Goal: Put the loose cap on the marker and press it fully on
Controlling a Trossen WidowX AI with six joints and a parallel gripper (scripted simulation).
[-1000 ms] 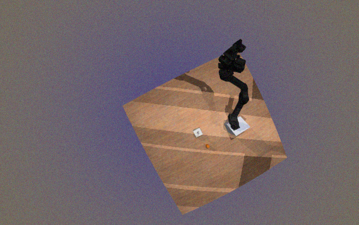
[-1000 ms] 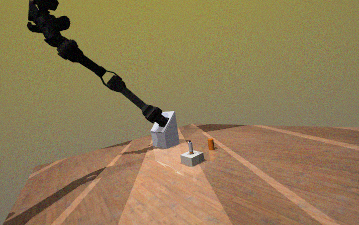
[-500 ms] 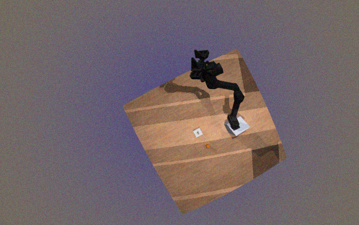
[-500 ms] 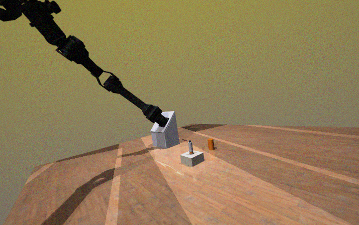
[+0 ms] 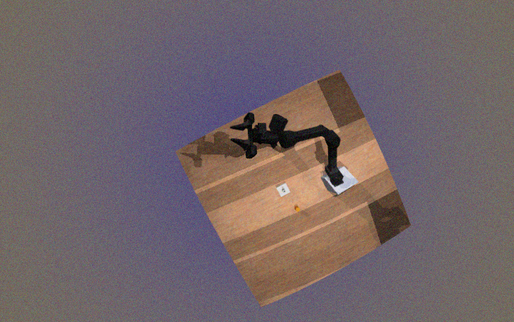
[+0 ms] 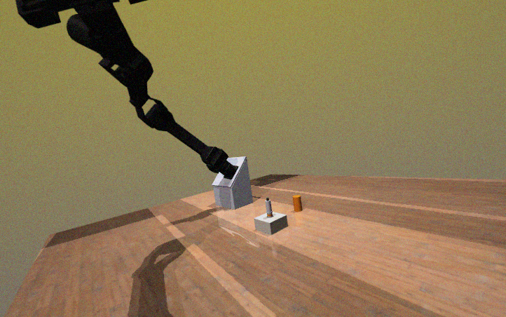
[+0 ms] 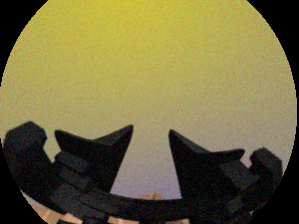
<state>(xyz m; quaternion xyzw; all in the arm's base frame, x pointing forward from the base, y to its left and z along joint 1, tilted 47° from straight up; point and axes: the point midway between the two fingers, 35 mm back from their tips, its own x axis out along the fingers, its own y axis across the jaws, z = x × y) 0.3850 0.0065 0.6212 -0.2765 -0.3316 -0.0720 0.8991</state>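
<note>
Right now the orange cap is 16 cm behind my gripper tip, 54 cm to the left of it and 53 cm below it. From my gripper tip the other things lie so: grey marker 13 cm behind, 39 cm to the left, 49 cm below; grey holder block 13 cm behind, 39 cm to the left, 54 cm below.
</note>
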